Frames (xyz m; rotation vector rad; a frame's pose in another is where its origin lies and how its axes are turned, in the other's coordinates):
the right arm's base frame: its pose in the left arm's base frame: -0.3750 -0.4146 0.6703 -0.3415 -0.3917 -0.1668
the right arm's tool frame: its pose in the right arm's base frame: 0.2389 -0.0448 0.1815 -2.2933 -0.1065 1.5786
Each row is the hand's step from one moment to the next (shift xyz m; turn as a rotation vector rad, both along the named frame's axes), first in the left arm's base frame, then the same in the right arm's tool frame.
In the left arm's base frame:
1: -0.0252 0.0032 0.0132 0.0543 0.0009 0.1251
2: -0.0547 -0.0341 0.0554 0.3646 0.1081 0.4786
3: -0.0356 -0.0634 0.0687 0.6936 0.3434 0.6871
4: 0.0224 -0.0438 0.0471 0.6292 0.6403 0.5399
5: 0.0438 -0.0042 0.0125 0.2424 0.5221 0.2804
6: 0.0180 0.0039 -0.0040 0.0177 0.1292 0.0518
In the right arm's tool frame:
1: -0.0274 0.0016 0.0082 -0.0491 -0.0211 -0.1255
2: -0.0735 0.0416 -0.0095 -0.0888 -0.2170 -0.5645
3: -0.0660 0.0650 -0.0377 -0.0284 -0.5322 -0.8872
4: -0.0121 0.0346 -0.0574 -0.0045 -0.7973 -0.6795
5: 0.0227 -0.0064 -0.0392 -0.0833 -0.5800 -0.2582
6: 0.0151 -0.0075 -0.0085 -0.0382 -0.1331 -0.0229

